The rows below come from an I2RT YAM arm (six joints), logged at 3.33 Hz.
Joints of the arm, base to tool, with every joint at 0 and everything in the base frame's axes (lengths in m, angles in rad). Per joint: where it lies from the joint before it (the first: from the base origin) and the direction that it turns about. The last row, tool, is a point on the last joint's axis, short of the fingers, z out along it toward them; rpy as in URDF.
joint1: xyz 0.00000 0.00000 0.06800 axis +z
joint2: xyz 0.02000 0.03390 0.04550 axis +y
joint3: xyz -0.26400 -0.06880 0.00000 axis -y
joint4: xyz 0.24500 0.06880 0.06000 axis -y
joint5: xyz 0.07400 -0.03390 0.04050 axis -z
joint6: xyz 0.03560 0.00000 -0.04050 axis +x
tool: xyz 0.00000 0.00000 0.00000 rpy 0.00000 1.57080 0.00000
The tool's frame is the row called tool.
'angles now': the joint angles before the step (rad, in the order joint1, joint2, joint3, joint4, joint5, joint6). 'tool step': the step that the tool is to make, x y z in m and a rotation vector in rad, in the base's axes. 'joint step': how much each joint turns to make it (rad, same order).
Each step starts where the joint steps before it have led.
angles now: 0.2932 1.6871 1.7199 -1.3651 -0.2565 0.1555
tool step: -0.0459 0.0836 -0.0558 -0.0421 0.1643 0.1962
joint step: 0.2992 0.0111 -0.2026 0.0759 -0.0146 0.1100
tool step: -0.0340 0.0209 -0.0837 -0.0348 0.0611 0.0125
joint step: 0.1203 0.0003 -0.3336 0.2943 -0.0007 0.1123
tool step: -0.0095 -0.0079 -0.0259 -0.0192 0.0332 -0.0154
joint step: 0.0000 0.0002 -0.1079 0.0749 -0.0065 0.0164
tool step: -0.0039 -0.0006 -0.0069 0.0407 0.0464 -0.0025
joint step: 0.0001 0.0023 -0.0298 0.0249 -0.0611 0.0043
